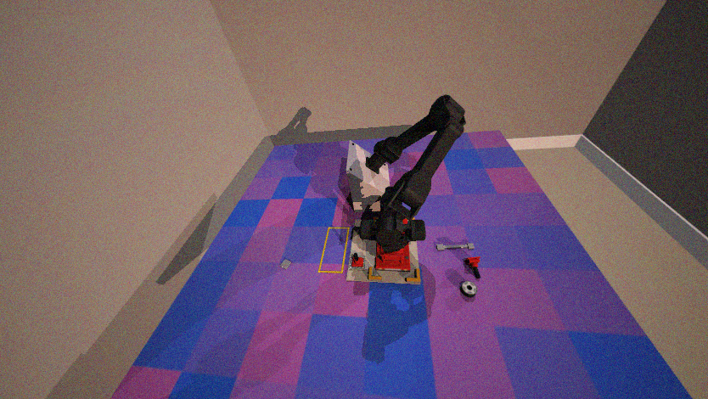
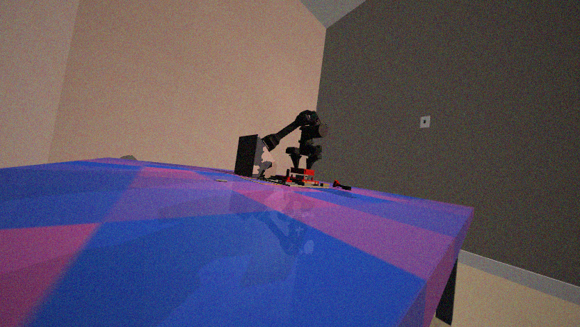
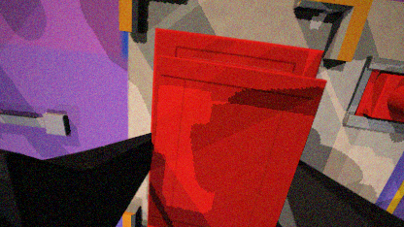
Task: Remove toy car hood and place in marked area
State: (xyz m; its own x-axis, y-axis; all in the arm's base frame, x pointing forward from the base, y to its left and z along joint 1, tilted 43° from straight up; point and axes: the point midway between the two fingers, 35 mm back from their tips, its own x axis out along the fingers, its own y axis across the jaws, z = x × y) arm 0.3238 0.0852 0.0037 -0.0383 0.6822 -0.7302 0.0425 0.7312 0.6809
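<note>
My gripper tip is 5 cm above the grey fixture plate, 2 cm to the left of it and 2 cm past it. From my gripper tip the other things lie so: grey wheel 21 cm to the left, 12 cm ahead, 5 cm below; grey bar 21 cm to the left, 6 cm below, 3 cm behind; red hood 1 cm above.
</note>
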